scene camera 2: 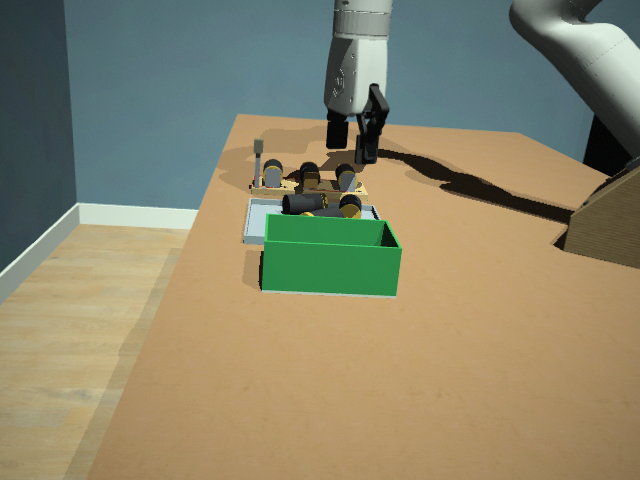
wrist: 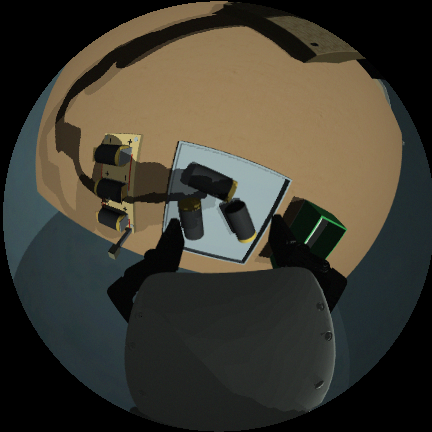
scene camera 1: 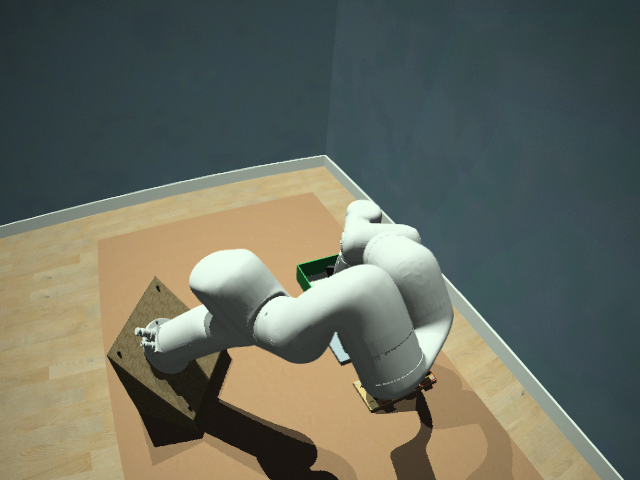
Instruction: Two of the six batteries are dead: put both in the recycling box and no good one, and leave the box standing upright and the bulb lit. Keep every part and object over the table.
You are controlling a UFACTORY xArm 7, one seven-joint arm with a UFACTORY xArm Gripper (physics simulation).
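Seen in the pictures: gripper, between the fingertips: (scene camera 2: 350, 155) (wrist: 225, 228); arm's base, origin of its link: (scene camera 1: 166, 346).
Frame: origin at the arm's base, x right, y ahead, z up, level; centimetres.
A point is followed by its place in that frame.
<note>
My gripper (scene camera 2: 352, 155) @[x 5.9, y 45.4, z -4.6 cm] (wrist: 225, 228) @[x 5.9, y 45.4, z -4.6 cm] is open and empty, high above the grey tray (scene camera 2: 254, 222) @[x 6.6, y 58.5, z -15.0 cm] (wrist: 265, 185) @[x -0.4, y 43.3, z -15.0 cm]. Three dark batteries with gold ends lie in the tray: one (scene camera 2: 303, 203) (wrist: 210, 181), another (wrist: 191, 220) @[x 10.0, y 49.8, z -11.7 cm] and a third (wrist: 240, 221) @[x 2.9, y 48.6, z -11.6 cm]. Three more batteries (wrist: 111, 155) @[x 23.6, y 40.5, z -10.8 cm] (wrist: 111, 190) @[x 24.2, y 46.4, z -11.0 cm] (wrist: 111, 219) @[x 25.8, y 52.5, z -11.2 cm] sit in a row on the yellowish board (scene camera 1: 364, 396) @[x 25.4, y 37.5, z -14.3 cm] (wrist: 136, 145) @[x 21.0, y 39.5, z -14.3 cm]. The green recycling box (scene camera 1: 303, 276) @[x -14.1, y 44.4, z -9.8 cm] (scene camera 2: 330, 268) @[x -17.9, y 52.6, z -12.1 cm] (wrist: 310, 220) @[x -8.7, y 45.8, z -10.9 cm] stands upright beside the tray; its floor is mostly hidden. I cannot make out a lit bulb.
A post with a greyish block on top (scene camera 2: 257, 147) @[x 23.1, y 56.8, z -7.4 cm] (wrist: 115, 251) @[x 23.0, y 56.0, z -7.0 cm] rises at the board's end, near the table's edge. The arm (scene camera 1: 361, 310) @[x 37.7, y 17.9, z 39.9 cm] covers much of the tray and board in scene camera 1. The arm's brown wedge base (scene camera 1: 129, 341) @[x 0.3, y -7.4, z 6.0 cm] (scene camera 2: 604, 222) @[x -6.5, y 12.0, z -10.0 cm] stands on the table.
</note>
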